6 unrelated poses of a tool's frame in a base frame.
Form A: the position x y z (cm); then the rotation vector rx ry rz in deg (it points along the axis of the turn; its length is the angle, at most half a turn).
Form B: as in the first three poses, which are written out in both.
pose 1, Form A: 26.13, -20.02, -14.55, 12.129, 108.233, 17.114
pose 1, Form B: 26.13, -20.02, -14.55, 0.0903, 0.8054, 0.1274, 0.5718
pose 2, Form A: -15.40, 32.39, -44.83, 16.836, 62.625, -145.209
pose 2, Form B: -15.40, 32.39, -44.83, 0.1041, 0.3872, -0.8978, 0.1820
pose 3, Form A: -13.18, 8.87, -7.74, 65.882, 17.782, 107.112
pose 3, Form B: -13.18, 8.87, -7.74, 0.4642, 0.1253, 0.7548, 0.4462
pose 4, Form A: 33.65, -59.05, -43.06, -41.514, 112.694, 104.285
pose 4, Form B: 33.65, -59.05, -43.06, -0.2567, 0.6967, 0.6447, 0.1818
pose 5, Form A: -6.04, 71.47, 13.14, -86.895, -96.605, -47.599
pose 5, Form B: -6.04, 71.47, 13.14, -0.5870, -0.6526, -0.3215, 0.3553
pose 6, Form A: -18.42, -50.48, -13.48, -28.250, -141.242, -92.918
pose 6, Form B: -18.42, -50.48, -13.48, -0.1643, -0.8217, -0.5406, 0.0749
